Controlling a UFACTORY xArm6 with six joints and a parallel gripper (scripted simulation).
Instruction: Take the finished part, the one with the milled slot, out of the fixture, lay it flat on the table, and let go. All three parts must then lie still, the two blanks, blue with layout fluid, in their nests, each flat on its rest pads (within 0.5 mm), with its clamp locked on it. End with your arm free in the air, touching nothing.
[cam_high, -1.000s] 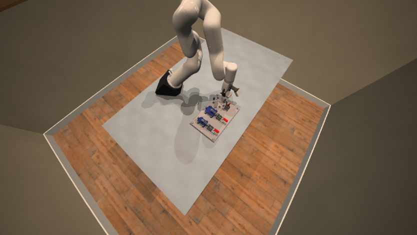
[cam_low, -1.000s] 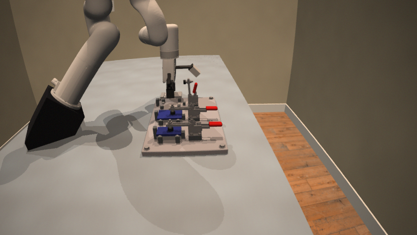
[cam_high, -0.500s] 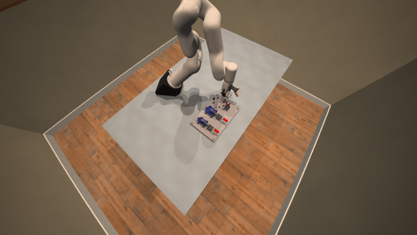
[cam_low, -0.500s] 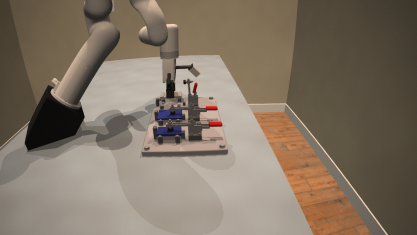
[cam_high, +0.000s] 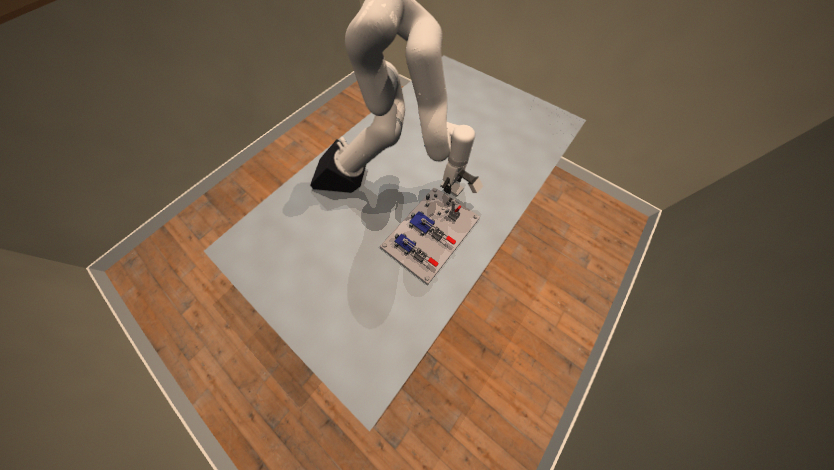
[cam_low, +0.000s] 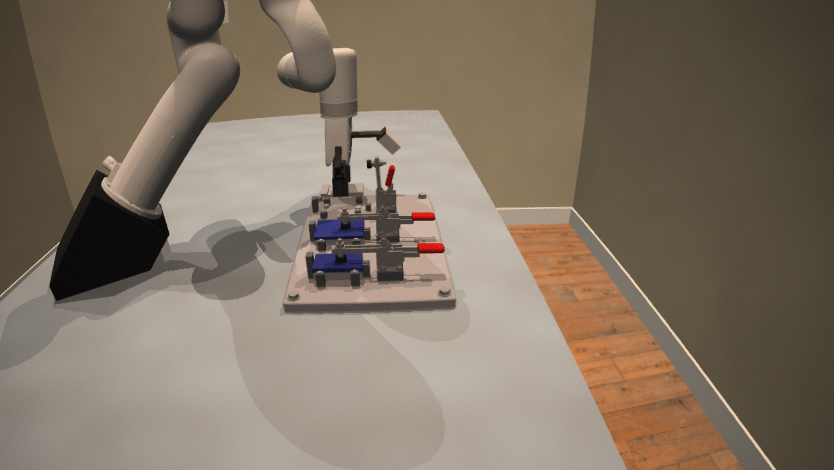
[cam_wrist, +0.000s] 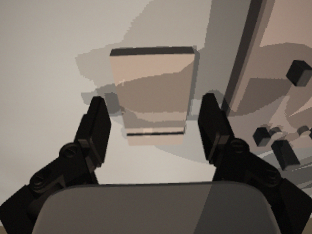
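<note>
My hand is 2 cm above the finished part and 1 cm past it. From my hand the other things lie so: fixture plate 21 cm to the right, 12 cm ahead, 1 cm below.
</note>
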